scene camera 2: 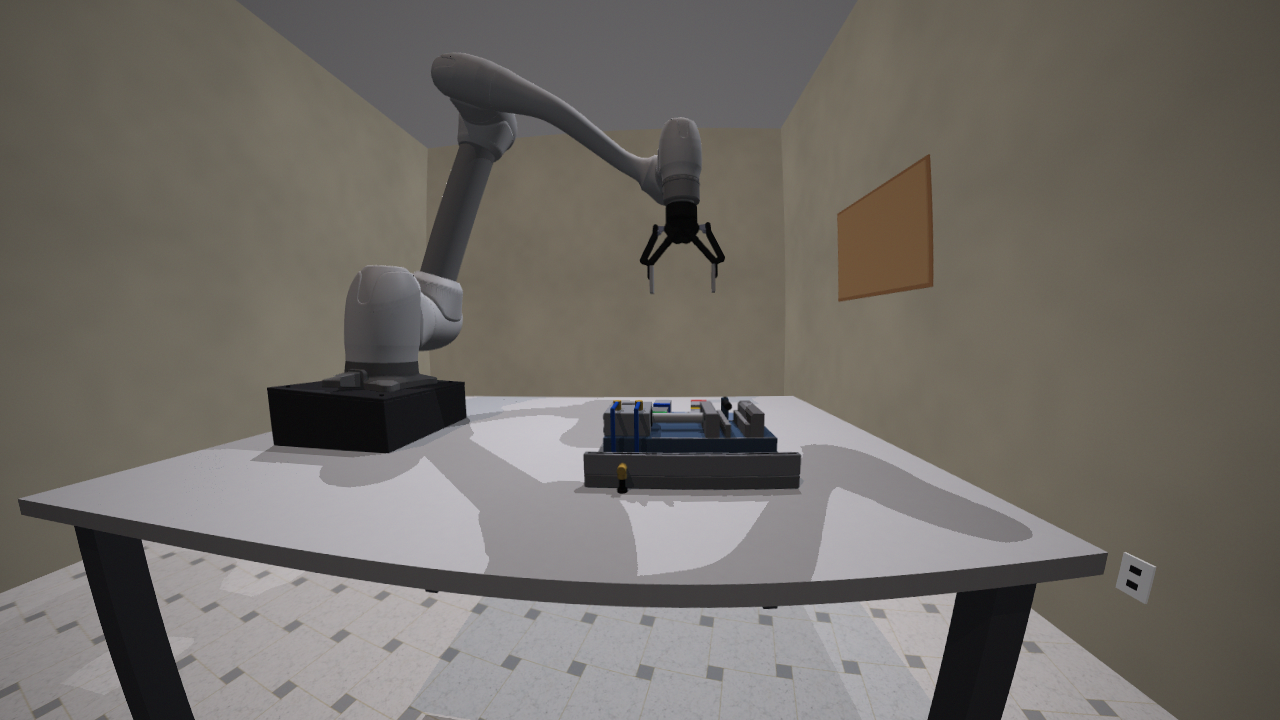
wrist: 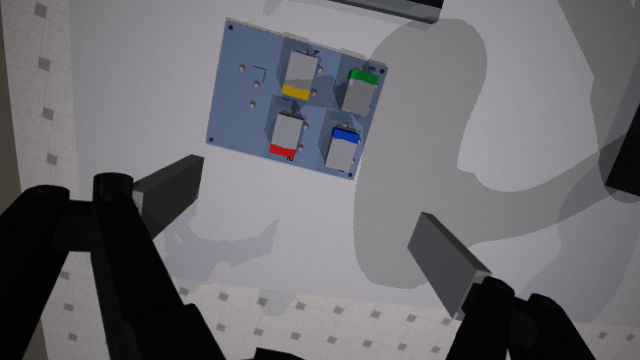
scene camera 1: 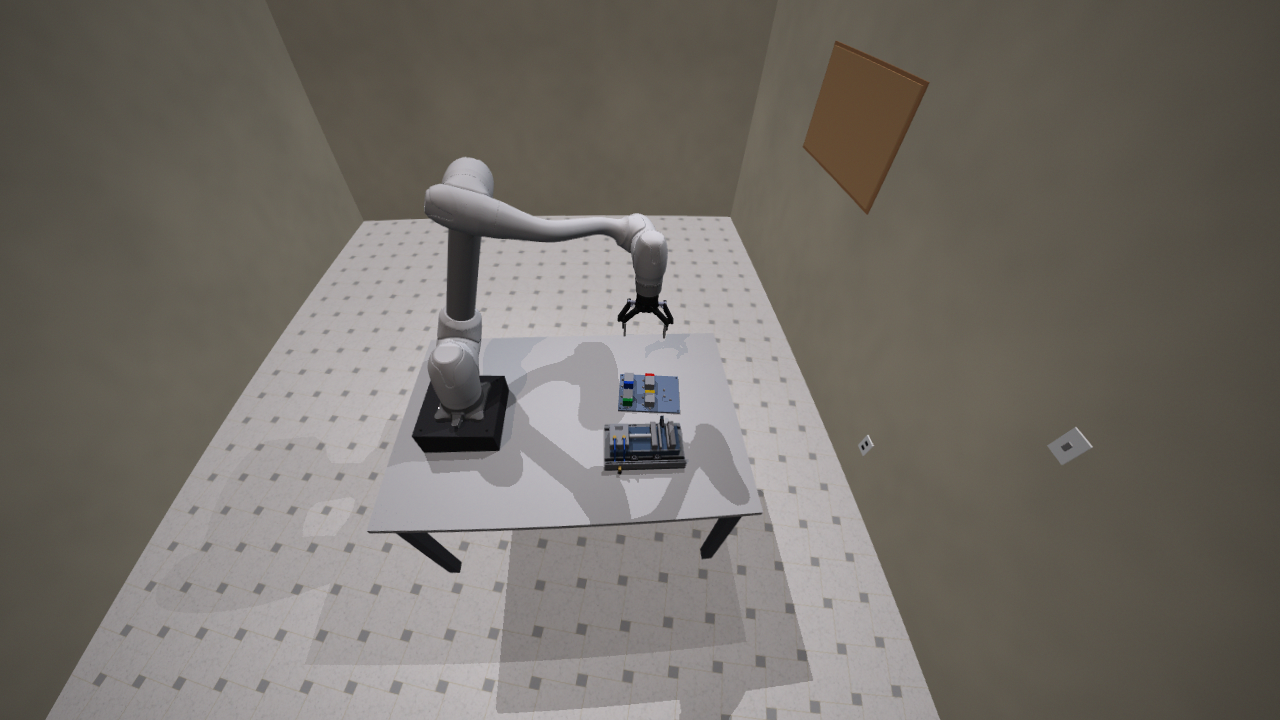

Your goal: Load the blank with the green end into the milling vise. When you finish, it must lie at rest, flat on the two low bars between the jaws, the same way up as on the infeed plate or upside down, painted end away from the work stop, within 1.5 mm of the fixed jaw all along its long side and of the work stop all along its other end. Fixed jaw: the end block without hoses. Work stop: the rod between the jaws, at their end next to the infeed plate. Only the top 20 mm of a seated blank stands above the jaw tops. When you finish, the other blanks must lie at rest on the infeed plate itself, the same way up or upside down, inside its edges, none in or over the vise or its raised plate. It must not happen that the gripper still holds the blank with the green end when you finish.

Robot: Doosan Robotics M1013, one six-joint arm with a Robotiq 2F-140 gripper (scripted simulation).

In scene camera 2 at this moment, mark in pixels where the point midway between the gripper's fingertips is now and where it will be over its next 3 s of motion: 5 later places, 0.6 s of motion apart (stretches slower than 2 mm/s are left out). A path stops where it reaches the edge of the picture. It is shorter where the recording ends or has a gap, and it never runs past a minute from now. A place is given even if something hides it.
The gripper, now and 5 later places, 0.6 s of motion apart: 682,292; 682,306; 682,308; 682,306; 680,304; 680,305
